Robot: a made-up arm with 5 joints. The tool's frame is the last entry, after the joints. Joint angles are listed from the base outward. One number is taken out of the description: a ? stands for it. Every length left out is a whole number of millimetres.
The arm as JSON. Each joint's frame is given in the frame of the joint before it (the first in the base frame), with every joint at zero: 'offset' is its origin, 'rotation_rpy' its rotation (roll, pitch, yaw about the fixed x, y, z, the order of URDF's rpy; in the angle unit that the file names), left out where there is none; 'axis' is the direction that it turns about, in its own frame. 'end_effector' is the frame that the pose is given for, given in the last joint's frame.
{
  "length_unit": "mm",
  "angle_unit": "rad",
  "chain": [
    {
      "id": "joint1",
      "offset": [
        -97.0,
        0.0,
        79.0
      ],
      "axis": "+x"
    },
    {
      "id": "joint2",
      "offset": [
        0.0,
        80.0,
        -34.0
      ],
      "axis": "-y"
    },
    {
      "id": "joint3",
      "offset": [
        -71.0,
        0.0,
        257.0
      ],
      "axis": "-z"
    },
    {
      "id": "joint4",
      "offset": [
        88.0,
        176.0,
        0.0
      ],
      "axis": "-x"
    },
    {
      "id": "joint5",
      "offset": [
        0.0,
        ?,
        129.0
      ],
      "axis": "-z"
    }
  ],
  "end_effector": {
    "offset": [
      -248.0,
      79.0,
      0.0
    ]
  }
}
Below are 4 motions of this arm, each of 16 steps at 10 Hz.
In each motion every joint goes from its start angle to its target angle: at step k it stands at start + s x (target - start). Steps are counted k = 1, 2, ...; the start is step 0. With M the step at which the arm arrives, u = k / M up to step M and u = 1 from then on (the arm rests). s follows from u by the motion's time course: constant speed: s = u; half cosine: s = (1 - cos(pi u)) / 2; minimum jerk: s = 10 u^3 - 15 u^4 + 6 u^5.
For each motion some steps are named. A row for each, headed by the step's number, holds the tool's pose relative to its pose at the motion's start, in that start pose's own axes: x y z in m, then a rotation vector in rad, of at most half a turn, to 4 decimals.
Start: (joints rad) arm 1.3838 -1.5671 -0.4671 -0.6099 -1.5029
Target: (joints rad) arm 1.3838 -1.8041 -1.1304 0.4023 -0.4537
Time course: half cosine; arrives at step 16
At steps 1, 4, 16:
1: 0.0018 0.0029 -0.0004 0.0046 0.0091 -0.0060
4: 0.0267 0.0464 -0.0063 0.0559 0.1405 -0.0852
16: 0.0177 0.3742 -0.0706 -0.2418 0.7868 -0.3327

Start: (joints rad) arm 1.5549 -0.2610 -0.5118 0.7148 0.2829
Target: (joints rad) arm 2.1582 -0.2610 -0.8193 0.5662 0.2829
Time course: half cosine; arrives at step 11
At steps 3, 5, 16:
3: -0.0385 -0.0647 0.0432 0.1330 -0.0561 0.0277
5: -0.0989 -0.1690 0.0850 0.3268 -0.1458 0.0674
16: -0.2378 -0.4081 0.0757 0.7404 -0.3744 0.1485

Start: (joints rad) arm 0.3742 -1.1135 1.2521 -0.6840 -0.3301
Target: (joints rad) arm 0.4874 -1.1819 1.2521 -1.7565 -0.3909
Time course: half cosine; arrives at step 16
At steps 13, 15, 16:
13: -0.0496 -0.2513 0.2247 0.9159 -0.2204 0.0315
15: -0.0542 -0.2782 0.2305 0.9897 -0.2406 0.0285
16: -0.0548 -0.2816 0.2310 0.9992 -0.2433 0.0281

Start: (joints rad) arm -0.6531 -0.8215 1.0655 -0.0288 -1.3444
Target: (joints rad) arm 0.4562 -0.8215 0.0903 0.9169 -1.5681
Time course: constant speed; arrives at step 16
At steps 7, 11, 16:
7: -0.1634 0.0463 0.0536 0.0811 0.1868 0.9074
11: -0.2934 0.0130 0.0795 -0.0290 0.1551 1.4109
16: -0.4484 -0.1033 0.0725 -0.3274 -0.0560 1.9324

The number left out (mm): 347.0
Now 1 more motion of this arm.
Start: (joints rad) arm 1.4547 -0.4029 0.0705 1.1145 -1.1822
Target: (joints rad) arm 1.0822 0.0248 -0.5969 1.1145 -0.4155
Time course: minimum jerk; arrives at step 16
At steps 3, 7, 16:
3: 0.0072 0.0242 -0.0044 -0.0361 0.0015 -0.0456
7: 0.0759 0.1797 -0.0700 -0.2970 -0.0065 -0.3398
16: 0.2291 0.3562 -0.3343 -0.8228 -0.1244 -0.7524

